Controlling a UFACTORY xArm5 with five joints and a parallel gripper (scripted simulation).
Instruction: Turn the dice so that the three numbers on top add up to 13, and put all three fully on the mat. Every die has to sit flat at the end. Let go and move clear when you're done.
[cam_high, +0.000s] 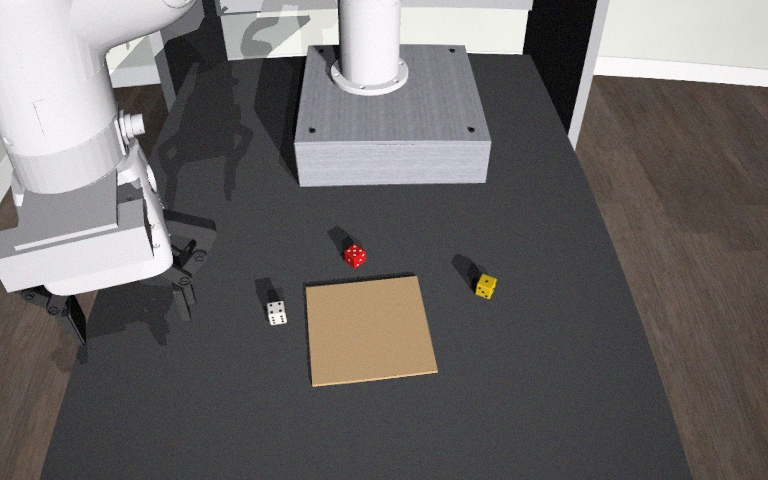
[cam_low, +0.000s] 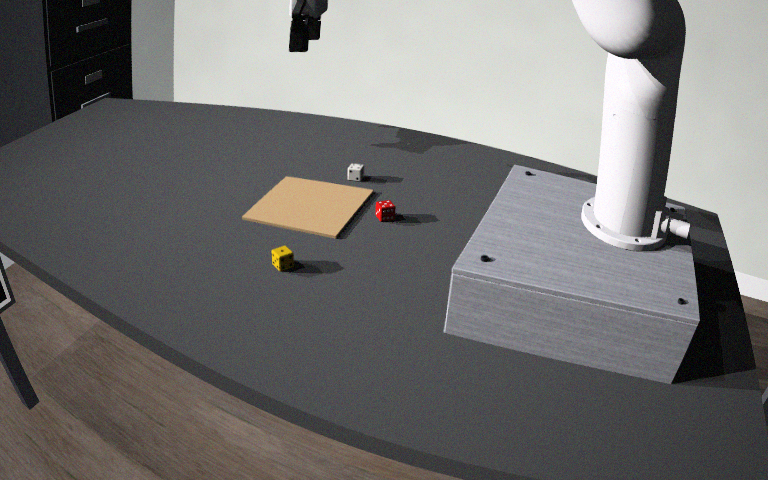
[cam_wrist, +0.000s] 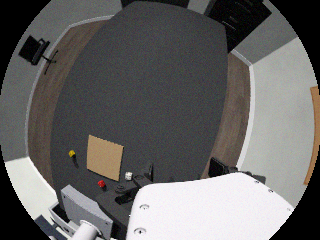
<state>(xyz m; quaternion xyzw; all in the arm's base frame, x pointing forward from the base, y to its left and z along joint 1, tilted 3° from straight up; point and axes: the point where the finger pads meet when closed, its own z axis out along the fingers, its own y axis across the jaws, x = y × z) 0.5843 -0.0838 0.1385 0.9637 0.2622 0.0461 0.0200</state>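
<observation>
My gripper is now 27 cm past the red die, 20 cm above it and 12 cm to the right of it. From my hand the other things lie so: yellow die (29 cm to the left, 24 cm behind, 20 cm below); then tan mat (20 cm below, 16 cm to the left, 16 cm behind); then white die (20 cm below, 16 cm behind, 5 cm to the left).
</observation>
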